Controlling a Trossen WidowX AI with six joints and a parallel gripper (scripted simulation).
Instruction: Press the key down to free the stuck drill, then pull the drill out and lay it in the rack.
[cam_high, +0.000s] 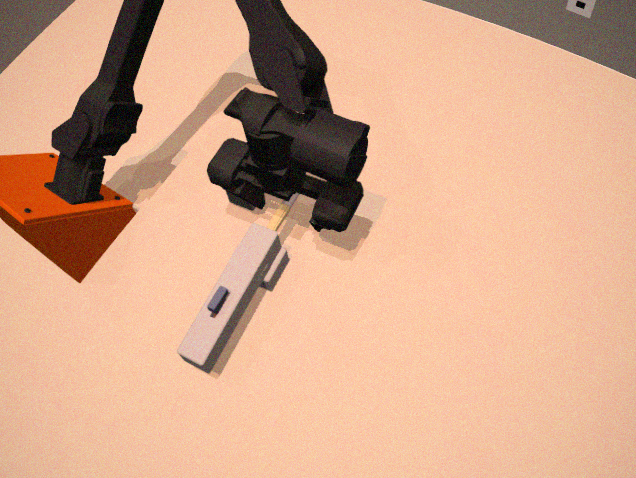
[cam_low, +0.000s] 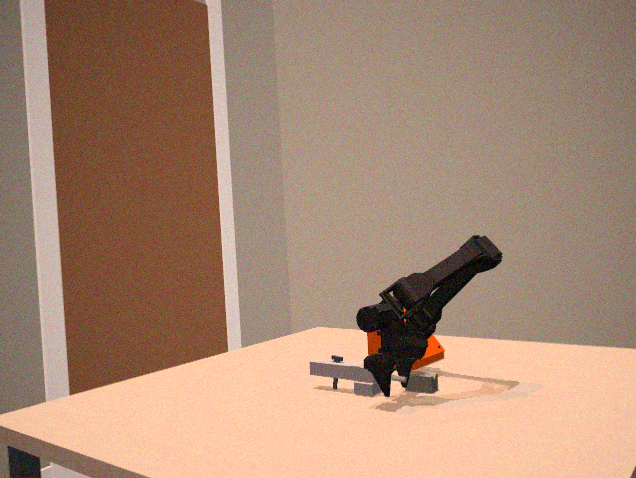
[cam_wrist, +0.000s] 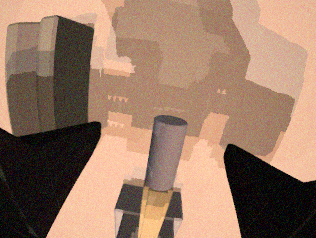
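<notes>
The drill is 40 mm to the right of my gripper tip and 40 mm above it. Round my gripper tip: small blue key 20 mm ahead, 160 mm to the right, 40 mm above; long grey housing 10 mm ahead, 140 mm to the right, 30 mm above; grey rack 80 mm behind, 20 mm to the left, 10 mm above.
</notes>
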